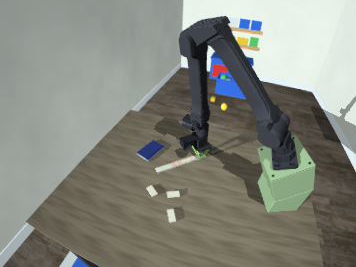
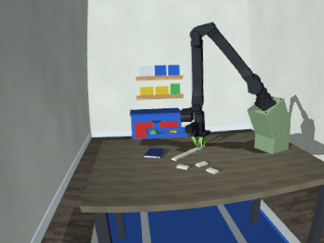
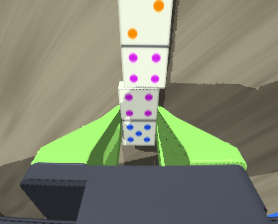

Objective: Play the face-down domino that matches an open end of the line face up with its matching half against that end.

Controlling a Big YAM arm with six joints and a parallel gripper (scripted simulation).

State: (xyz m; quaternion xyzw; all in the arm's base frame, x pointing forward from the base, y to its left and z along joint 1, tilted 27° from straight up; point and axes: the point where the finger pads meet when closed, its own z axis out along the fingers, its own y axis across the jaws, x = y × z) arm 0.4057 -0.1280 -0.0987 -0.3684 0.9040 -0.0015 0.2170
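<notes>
The domino is right at my hand.
</notes>
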